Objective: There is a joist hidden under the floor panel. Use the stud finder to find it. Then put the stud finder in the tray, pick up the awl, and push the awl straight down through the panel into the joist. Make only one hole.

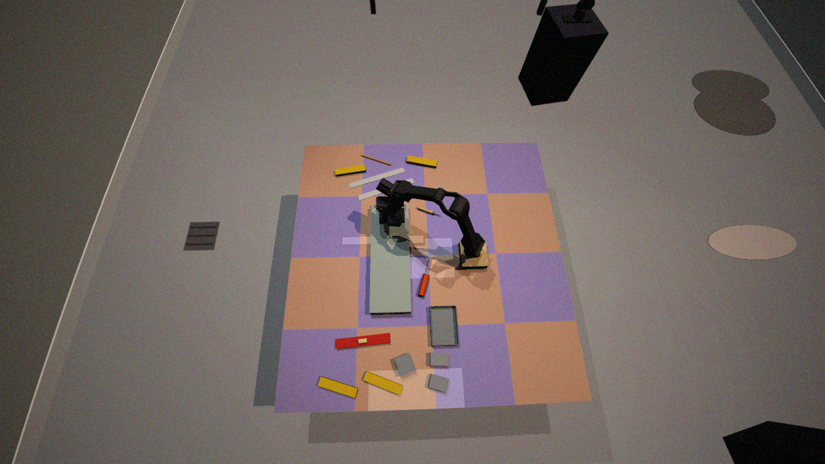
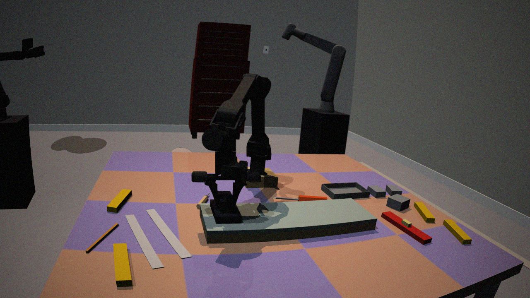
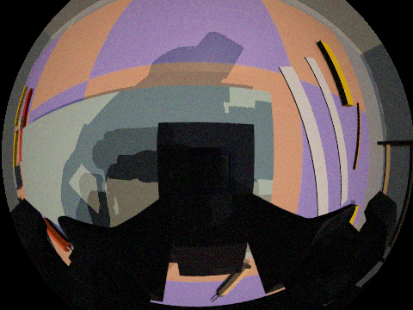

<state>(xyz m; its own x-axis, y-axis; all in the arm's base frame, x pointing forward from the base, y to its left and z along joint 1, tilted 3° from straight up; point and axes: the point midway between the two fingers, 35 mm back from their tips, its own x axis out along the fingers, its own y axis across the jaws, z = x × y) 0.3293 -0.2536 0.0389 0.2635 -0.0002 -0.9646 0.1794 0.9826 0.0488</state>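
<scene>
My gripper tip is 55 cm to the right of the tray, 13 cm past it and 5 cm above it. The rest, counted from my gripper tip: stud finder (2 cm above, 1 cm ahead); pencil (36 cm to the right, 6 cm below, 1 cm ahead); awl (21 cm behind, 6 cm below).
</scene>
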